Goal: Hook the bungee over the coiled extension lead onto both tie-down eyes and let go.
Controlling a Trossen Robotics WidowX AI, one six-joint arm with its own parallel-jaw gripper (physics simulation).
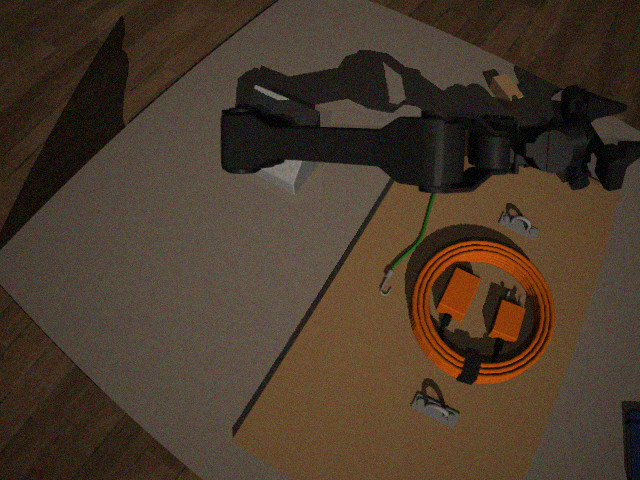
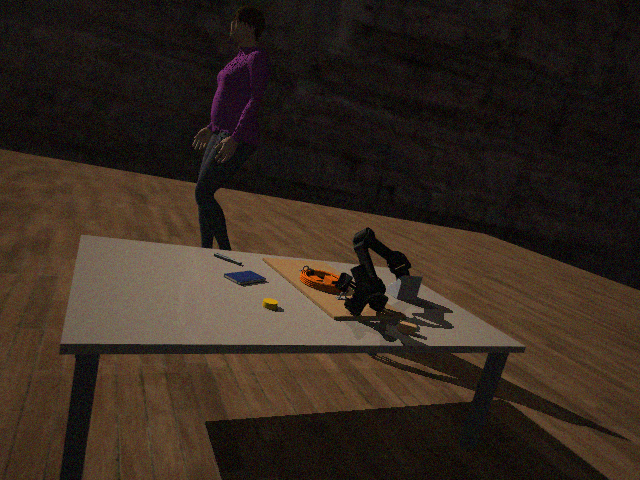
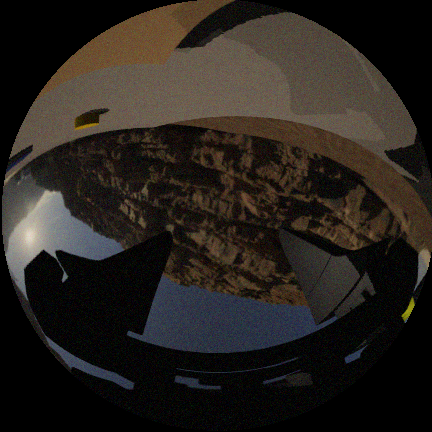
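Seen in the pictures: gripper, fingertip midpoint: (image 2: pixel 355 292) (image 3: pixel 226 234); arm's base, link origin: (image 1: pixel 268 137) (image 2: pixel 404 282).
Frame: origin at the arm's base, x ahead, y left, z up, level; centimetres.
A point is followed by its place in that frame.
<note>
A thin green bungee (image 1: pixel 415 243) {z -4.7, x 25.8, y -4.2 cm} lies on the brown board (image 1: pixel 347 381) {z -5.2, x 25.9, y -25.9 cm} (image 2: pixel 290 269) {z -5.2, x 44.5, y -25.9 cm}. Its near metal hook (image 1: pixel 385 286) {z -4.7, x 24.5, y -12.2 cm} rests left of the coil, and its far end is hidden under my arm. The orange coiled extension lead (image 1: pixel 423 305) {z -2.5, x 30.5, y -13.3 cm} (image 2: pixel 318 278) {z -2.7, x 41.3, y -9.0 cm} lies flat with two orange plugs inside it. One grey tie-down eye (image 1: pixel 518 221) {z -4.9, x 38.6, y 6.5 cm} sits beyond the coil and the other tie-down eye (image 1: pixel 434 405) {z -2.6, x 36.9, y -24.6 cm} sits in front of it. Both eyes are bare. My gripper (image 1: pixel 282 138) (image 2: pixel 409 287) (image 3: pixel 226 234) {z 5.7, x 51.3, y 25.4 cm} is open and empty. It hangs over the bare grey table, well left of the board.
A blue notebook (image 2: pixel 245 277) {z -5.2, x 71.4, y -14.6 cm}, a pen (image 2: pixel 229 259) {z -5.4, x 69.1, y -36.3 cm} and a yellow tape (image 2: pixel 270 303) {z -4.5, x 74.0, y 11.2 cm} (image 3: pixel 86 120) {z -5.1, x 70.6, y 10.2 cm} lie on the grey table (image 1: pixel 175 238) {z -6.4, x -6.2, y -18.5 cm} (image 2: pixel 151 295) {z -6.4, x 109.5, y 0.0 cm}. A small wooden block (image 1: pixel 506 86) {z -3.4, x 29.1, y 32.2 cm} lies near the arm's base. A person in purple (image 2: pixel 234 110) stands behind the table.
</note>
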